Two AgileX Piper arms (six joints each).
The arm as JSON. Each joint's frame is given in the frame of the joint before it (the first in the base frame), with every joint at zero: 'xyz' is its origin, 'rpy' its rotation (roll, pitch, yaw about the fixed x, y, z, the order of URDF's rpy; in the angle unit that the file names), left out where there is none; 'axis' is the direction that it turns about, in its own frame. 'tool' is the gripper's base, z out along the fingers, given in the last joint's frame.
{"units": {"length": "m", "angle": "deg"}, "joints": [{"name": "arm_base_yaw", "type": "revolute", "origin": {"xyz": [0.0, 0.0, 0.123]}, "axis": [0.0, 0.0, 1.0]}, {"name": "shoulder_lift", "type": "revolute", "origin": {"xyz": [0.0, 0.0, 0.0]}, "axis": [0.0, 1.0, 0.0]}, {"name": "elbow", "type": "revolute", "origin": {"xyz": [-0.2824, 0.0, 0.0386]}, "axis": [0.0, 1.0, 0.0]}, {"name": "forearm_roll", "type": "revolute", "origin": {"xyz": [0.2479, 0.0, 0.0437]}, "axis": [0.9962, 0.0, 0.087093]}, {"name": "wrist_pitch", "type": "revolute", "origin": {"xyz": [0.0, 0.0, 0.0]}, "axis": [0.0, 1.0, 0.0]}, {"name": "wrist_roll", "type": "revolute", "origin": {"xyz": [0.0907, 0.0, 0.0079]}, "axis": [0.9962, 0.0, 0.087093]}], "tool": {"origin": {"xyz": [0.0, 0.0, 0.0], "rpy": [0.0, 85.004, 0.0]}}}
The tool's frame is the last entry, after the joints.
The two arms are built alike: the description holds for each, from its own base.
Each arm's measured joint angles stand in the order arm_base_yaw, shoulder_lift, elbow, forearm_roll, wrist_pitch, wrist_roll.
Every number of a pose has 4 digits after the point.
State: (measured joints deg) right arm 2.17 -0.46 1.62 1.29 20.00 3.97; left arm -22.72 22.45 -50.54 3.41 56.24 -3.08
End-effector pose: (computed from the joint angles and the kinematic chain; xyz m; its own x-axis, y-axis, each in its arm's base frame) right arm 0.0534 0.0027 0.1726 -0.2811 0.0797 -0.9564 -0.0199 0.9958 0.0889; left arm 0.0345 -0.0096 0.3861 -0.3690 0.1322 -0.9200 0.3363 0.9418 0.0004
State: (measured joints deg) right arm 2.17 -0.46 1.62 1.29 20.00 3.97; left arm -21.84 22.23 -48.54 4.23 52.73 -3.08
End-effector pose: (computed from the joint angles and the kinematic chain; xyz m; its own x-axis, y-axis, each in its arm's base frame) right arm 0.0534 0.0027 0.1726 -0.2811 0.0797 -0.9564 -0.0199 0.9958 0.0889; left arm 0.0398 -0.0102 0.3815 -0.3408 0.1269 -0.9315 0.3176 0.9481 0.0130
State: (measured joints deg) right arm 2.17 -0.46 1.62 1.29 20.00 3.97; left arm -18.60 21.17 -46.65 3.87 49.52 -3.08
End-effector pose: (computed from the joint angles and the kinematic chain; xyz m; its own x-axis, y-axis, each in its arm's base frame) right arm 0.0534 0.0027 0.1726 -0.2811 0.0797 -0.9564 -0.0199 0.9958 0.0889; left arm 0.0409 -0.0088 0.3775 -0.3109 0.0942 -0.9458 0.2695 0.9630 0.0074
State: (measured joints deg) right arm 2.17 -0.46 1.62 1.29 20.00 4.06; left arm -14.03 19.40 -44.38 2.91 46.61 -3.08
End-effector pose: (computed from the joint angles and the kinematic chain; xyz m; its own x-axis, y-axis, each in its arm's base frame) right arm 0.0534 0.0027 0.1726 -0.2811 0.0813 -0.9562 -0.0195 0.9957 0.0904; left arm 0.0395 -0.0064 0.3715 -0.2810 0.0508 -0.9584 0.2027 0.9792 -0.0075
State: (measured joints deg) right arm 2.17 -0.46 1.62 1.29 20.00 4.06; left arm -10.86 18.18 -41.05 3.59 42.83 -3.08
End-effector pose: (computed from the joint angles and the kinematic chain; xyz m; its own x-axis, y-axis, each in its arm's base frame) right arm 0.0534 0.0027 0.1726 -0.2811 0.0813 -0.9562 -0.0195 0.9957 0.0904; left arm 0.0430 -0.0043 0.3610 -0.2538 0.0408 -0.9664 0.1459 0.9893 0.0034
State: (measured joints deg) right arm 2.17 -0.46 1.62 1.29 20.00 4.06; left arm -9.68 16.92 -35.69 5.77 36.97 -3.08
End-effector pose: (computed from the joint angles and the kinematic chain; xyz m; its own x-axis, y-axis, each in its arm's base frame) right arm 0.0534 0.0027 0.1726 -0.2811 0.0813 -0.9562 -0.0195 0.9957 0.0904; left arm 0.0504 -0.0030 0.3427 -0.2198 0.0646 -0.9734 0.1157 0.9925 0.0398
